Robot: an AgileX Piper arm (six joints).
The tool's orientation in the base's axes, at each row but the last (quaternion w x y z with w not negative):
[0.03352 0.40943 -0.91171 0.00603]
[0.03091 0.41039 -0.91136 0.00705]
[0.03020 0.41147 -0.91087 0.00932]
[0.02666 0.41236 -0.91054 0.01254]
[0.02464 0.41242 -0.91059 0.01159]
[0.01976 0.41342 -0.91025 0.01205]
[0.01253 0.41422 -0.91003 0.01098]
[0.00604 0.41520 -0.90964 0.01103]
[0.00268 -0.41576 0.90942 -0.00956]
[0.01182 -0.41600 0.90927 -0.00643]
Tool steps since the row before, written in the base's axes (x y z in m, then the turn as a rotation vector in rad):
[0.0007 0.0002 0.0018 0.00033 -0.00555 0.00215]
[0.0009 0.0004 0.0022 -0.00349 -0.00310 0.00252]
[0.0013 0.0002 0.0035 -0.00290 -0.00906 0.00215]
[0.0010 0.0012 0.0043 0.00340 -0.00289 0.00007]
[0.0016 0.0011 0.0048 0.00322 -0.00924 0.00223]
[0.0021 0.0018 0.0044 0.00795 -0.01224 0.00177]
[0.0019 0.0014 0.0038 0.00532 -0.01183 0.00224]
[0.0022 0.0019 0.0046 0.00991 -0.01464 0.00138]
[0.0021 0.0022 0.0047 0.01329 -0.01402 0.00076]
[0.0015 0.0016 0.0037 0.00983 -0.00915 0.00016]
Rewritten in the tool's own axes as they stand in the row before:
[-0.0005 -0.0004 -0.0018 0.00406 -0.00390 -0.00195]
[-0.0008 -0.0004 -0.0023 0.00478 0.00059 -0.00222]
[-0.0008 -0.0008 -0.0036 0.00883 -0.00380 -0.00163]
[-0.0013 0.0000 -0.0044 -0.00007 -0.00446 -0.00007]
[-0.0016 -0.0005 -0.0049 0.00494 -0.00852 -0.00196]
[-0.0025 -0.0004 -0.0045 0.00406 -0.01405 -0.00151]
[-0.0022 -0.0006 -0.0039 0.00549 -0.01180 -0.00195]
[-0.0028 -0.0005 -0.0047 0.00459 -0.01710 -0.00103]
[-0.0030 -0.0002 -0.0047 0.00191 -0.01923 -0.00038]
[-0.0023 -0.0002 -0.0037 0.00050 -0.01342 0.00012]

